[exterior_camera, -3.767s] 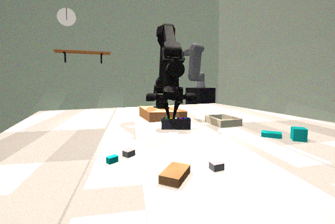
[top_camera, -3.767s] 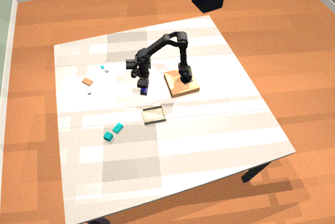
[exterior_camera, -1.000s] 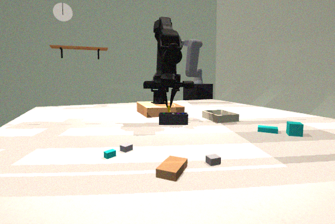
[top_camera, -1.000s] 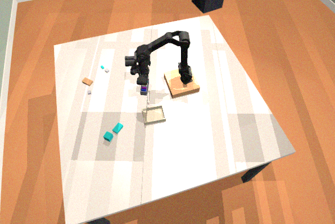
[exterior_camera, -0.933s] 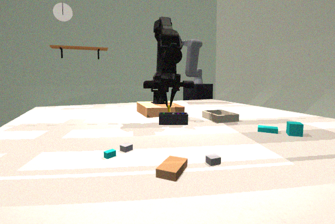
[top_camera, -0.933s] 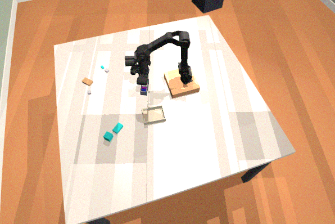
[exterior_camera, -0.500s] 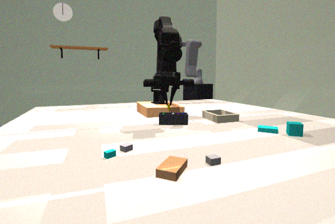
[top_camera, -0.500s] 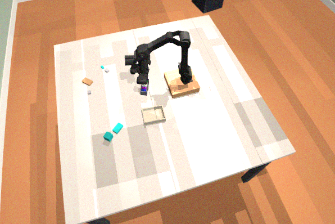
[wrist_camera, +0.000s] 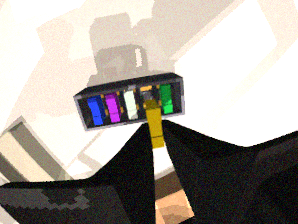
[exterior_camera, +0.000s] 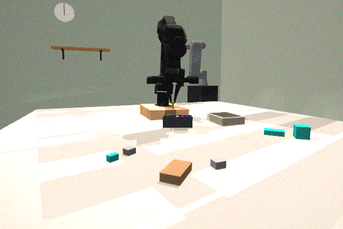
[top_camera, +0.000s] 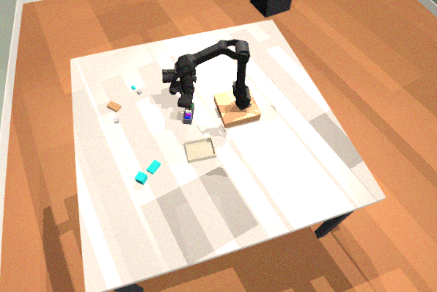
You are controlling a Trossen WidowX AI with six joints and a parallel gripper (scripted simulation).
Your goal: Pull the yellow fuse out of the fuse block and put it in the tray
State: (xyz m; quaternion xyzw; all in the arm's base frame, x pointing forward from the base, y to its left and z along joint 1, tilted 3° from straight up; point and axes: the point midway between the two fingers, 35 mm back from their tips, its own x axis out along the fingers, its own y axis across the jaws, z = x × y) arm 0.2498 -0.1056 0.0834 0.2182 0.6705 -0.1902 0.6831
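Now: the tray 5 cm ahead of my gripper tip, 23 cm to the left of it and 9 cm below it. The rest, counted from my gripper tip: cyan block: 20 cm ahead, 29 cm to the right, 8 cm below; then yellow fuse: 1 cm below.
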